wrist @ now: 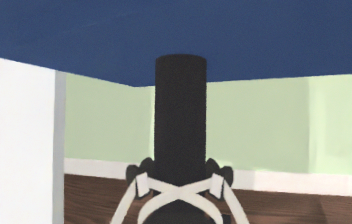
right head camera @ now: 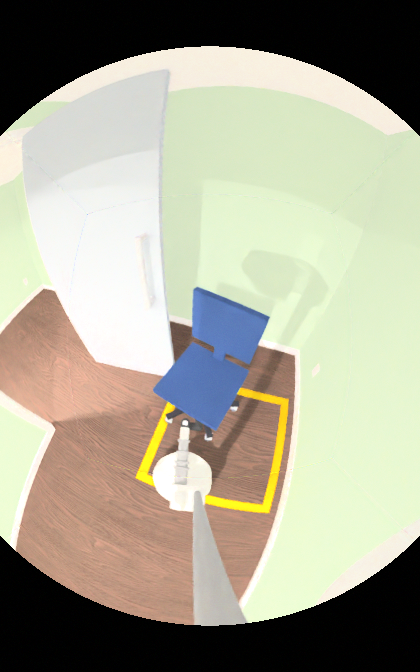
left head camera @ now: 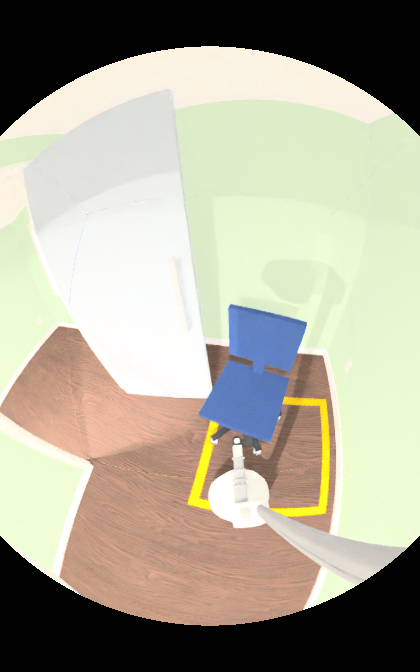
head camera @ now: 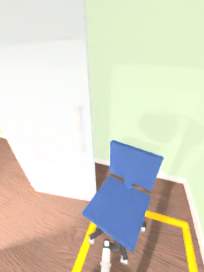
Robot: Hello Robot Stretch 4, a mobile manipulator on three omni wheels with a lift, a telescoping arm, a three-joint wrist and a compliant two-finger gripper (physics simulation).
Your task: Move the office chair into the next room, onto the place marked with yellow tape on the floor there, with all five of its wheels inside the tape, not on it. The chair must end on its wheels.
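Frame: origin at the robot's base, x ahead, y left, z up, level; metres.
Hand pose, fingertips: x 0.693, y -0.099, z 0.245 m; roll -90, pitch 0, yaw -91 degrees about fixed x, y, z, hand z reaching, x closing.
Each offset is from my fingertips to the top centre of the thing. "spot": to the spot under its first point.
The blue office chair @[spot: dy -0.006, dx -0.069, dz +0.197 m] [head camera: 119, 207] [left head camera: 247, 400] [right head camera: 205, 385] stands upright on its wheels by the yellow tape [head camera: 189, 250] [left head camera: 326, 450] [right head camera: 280, 445], over its back left part. Two front wheels and one at the right show inside the outline; the left one is close against the left tape line, and I cannot tell if it touches. The seat hides the other wheels. In the wrist view, the seat's underside @[spot: dy +0.008, dx -0.114, dz +0.116 m] [wrist: 175, 30] is above the black column @[dy +0.001, dx -0.039, dz +0.116 m] [wrist: 180, 110]. My gripper [head camera: 106, 243] [left head camera: 237, 441] [right head camera: 185, 423] [wrist: 179, 171] is under the seat's front, shut on this column, one pad against each side.
A tall white door panel [head camera: 45, 125] [left head camera: 130, 300] [right head camera: 100, 275] [wrist: 25, 145] with a handle stands close at the chair's left. Green walls [head camera: 150, 90] [left head camera: 280, 225] rise behind and to the right. A wall corner [left head camera: 91, 466] [right head camera: 53, 429] juts in at the left.
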